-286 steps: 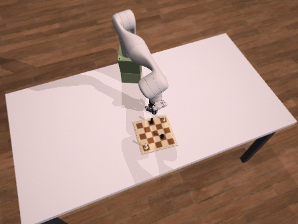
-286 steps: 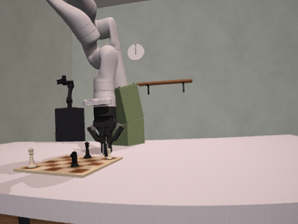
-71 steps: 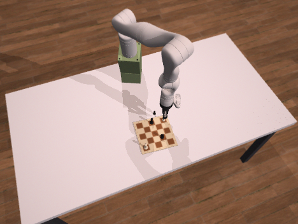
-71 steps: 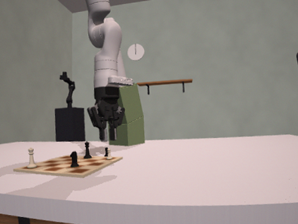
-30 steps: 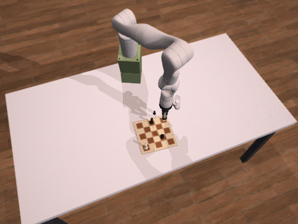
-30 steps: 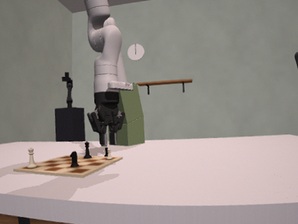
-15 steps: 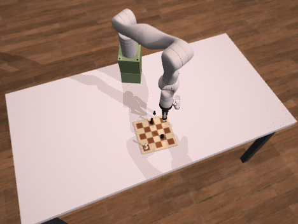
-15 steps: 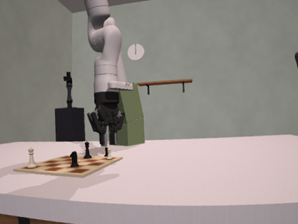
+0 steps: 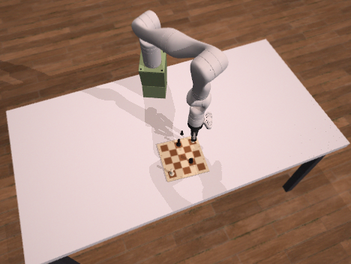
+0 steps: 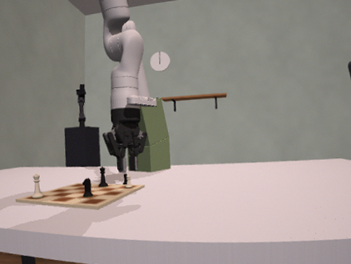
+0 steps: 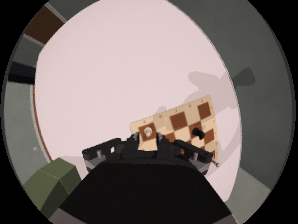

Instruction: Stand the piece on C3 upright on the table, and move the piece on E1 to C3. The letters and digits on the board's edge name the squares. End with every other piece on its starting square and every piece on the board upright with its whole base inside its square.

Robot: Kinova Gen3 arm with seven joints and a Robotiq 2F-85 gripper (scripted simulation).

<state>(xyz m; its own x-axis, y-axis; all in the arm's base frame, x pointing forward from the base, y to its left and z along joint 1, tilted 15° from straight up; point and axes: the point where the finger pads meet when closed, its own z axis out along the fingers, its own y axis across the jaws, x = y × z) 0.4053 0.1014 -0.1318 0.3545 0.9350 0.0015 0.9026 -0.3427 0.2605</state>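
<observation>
The white pawn lies 4 cm below my hand. The rest, counted from my hand: black pawn (6 cm behind, 5 cm below, 4 cm to the right); then black piece (8 cm to the right, 3 cm below); then chessboard (8 cm to the right, 7 cm ahead, 6 cm below).
</observation>
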